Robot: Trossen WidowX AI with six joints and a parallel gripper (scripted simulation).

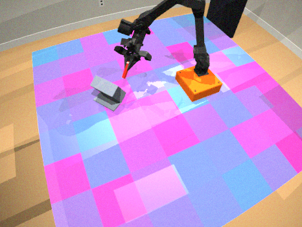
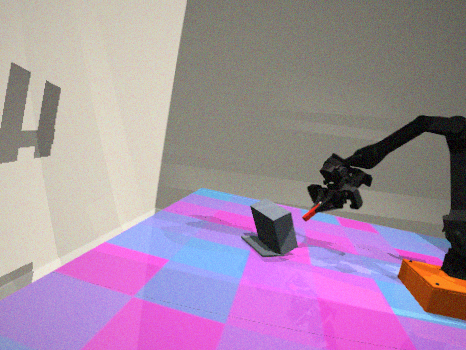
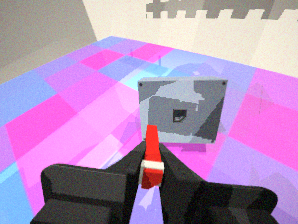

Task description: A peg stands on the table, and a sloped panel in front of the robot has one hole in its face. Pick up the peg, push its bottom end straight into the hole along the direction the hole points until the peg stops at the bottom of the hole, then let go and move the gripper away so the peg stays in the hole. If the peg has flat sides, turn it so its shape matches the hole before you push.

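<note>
Now: the grey sloped panel 100 mm ahead of my gripper tip, 60 mm below it and 40 mm to the left of it. From my gripper tip the other things lie so: red peg: 10 mm to the right, 10 mm behind, 10 mm above.
</note>
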